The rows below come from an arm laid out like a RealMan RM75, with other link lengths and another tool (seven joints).
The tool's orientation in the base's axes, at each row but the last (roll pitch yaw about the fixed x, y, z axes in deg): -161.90, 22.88, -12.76; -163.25, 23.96, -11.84; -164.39, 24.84, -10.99; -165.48, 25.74, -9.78; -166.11, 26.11, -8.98; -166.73, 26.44, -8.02; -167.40, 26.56, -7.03; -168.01, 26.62, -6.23; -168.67, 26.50, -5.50; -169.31, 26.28, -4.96
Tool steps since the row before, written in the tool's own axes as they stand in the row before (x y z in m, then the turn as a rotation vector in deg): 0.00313, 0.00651, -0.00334, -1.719, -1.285, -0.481; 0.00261, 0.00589, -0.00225, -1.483, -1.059, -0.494; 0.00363, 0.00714, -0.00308, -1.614, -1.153, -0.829; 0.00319, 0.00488, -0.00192, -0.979, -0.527, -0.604; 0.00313, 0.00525, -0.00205, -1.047, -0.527, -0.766; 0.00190, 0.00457, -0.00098, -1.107, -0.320, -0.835; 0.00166, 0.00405, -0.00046, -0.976, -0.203, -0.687; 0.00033, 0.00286, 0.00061, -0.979, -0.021, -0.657; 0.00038, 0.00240, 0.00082, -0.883, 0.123, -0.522; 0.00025, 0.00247, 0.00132, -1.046, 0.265, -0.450
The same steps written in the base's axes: 0.00165, -0.00778, -0.00016, -0.983, 1.322, 1.457; 0.00123, -0.00668, -0.00064, -0.838, 1.066, 1.313; 0.00220, -0.00828, -0.00058, -0.811, 1.062, 1.684; 0.00222, -0.00566, -0.00081, -0.501, 0.450, 1.071; 0.00222, -0.00601, -0.00072, -0.499, 0.411, 1.242; 0.00099, -0.00486, -0.00093, -0.574, 0.202, 1.286; 0.00078, -0.00418, -0.00113, -0.543, 0.116, 1.076; -0.00053, -0.00263, -0.00121, -0.594, -0.052, 1.017; -0.00044, -0.00216, -0.00131, -0.591, -0.167, 0.830; -0.00074, -0.00213, -0.00168, -0.791, -0.277, 0.816
